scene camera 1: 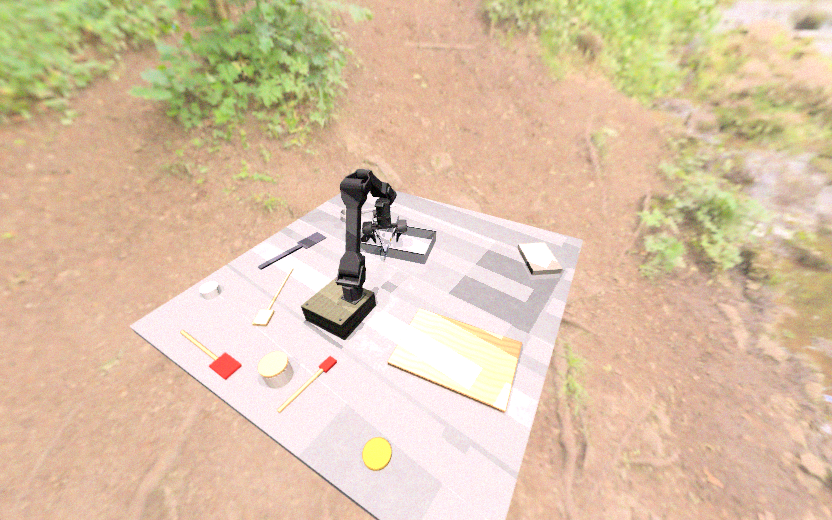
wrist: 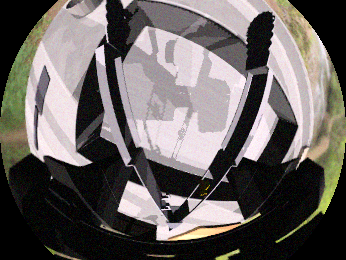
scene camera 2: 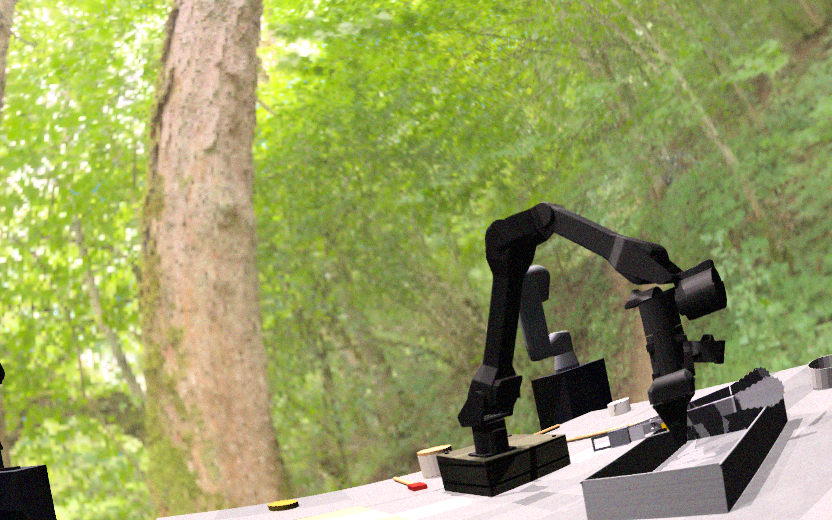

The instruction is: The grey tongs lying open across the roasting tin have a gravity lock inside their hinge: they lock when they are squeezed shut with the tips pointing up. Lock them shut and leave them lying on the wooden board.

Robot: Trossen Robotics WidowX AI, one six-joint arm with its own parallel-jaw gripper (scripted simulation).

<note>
My gripper (scene camera 2: pixel 684 436) is open, with nothing in its grasp. Further things: a yellow disc (scene camera 1: pixel 376 454), a roasting tin (scene camera 2: pixel 721 456) and a wooden board (scene camera 1: pixel 477 364).
My gripper also shows in the wrist view (wrist: pixel 179 152). The wrist view misses the yellow disc, which is hidden by my gripper.
</note>
